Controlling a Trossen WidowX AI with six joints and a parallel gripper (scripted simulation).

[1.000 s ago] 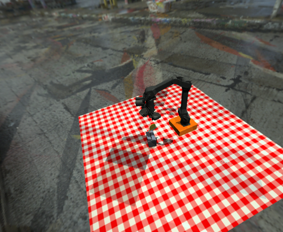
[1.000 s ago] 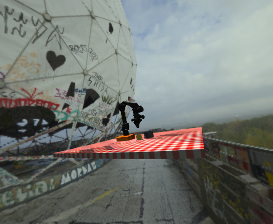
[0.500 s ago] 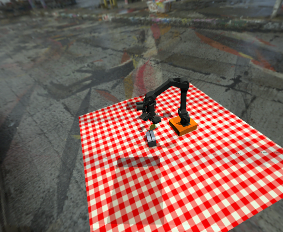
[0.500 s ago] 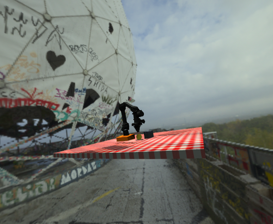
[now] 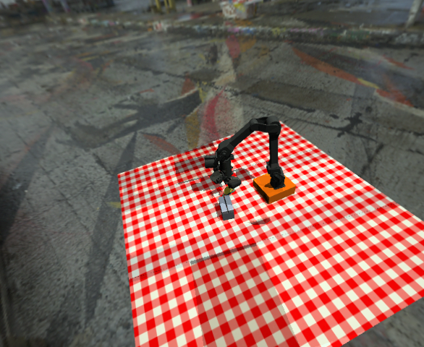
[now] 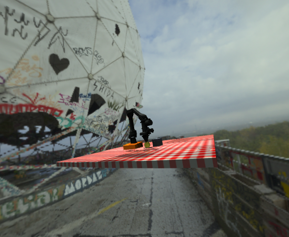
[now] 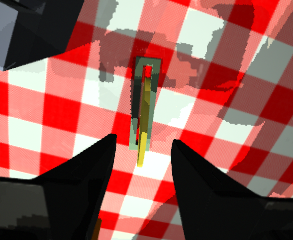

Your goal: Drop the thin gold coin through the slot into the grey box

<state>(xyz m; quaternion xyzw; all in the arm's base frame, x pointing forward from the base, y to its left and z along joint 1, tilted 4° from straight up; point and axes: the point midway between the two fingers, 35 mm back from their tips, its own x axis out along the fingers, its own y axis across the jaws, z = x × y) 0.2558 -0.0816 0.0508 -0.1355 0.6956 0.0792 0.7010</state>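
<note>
Right now the gold coin is 30 mm below my gripper tip.
</note>
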